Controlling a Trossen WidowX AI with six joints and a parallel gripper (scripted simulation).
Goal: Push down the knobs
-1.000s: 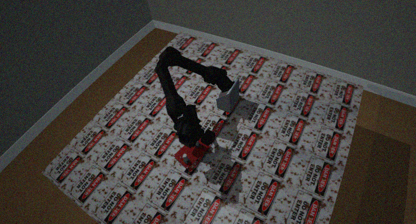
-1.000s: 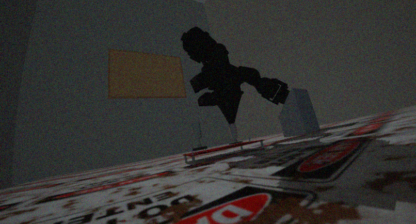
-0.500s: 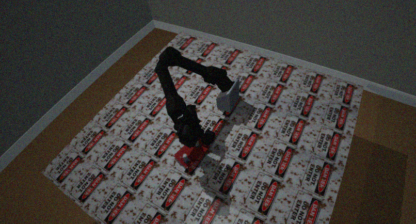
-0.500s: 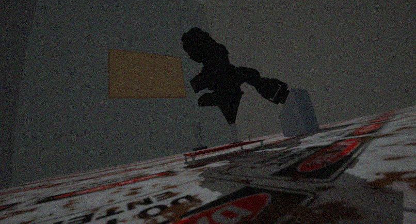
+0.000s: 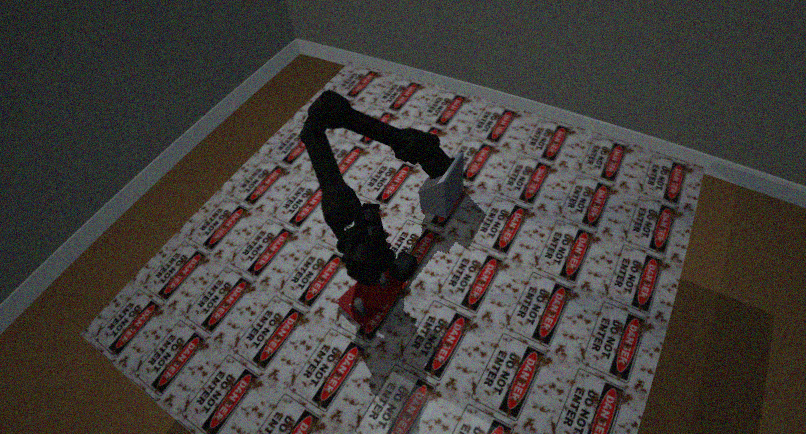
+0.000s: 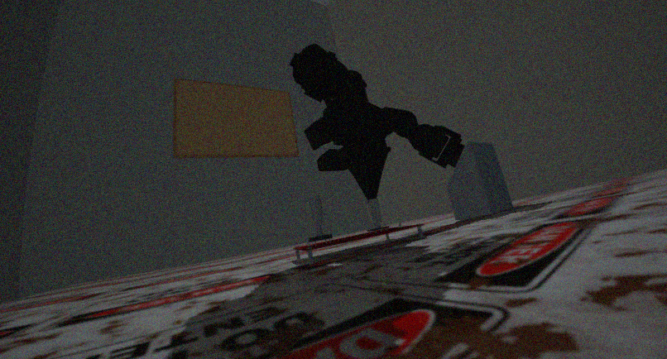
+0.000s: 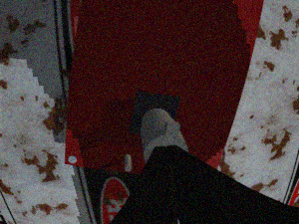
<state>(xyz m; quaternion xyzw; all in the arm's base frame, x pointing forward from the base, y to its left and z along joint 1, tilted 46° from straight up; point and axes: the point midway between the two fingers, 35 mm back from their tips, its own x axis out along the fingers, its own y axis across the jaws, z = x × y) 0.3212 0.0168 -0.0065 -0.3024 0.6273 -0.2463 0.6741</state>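
Now: the knob 10 cm ahead of my gripper tip.
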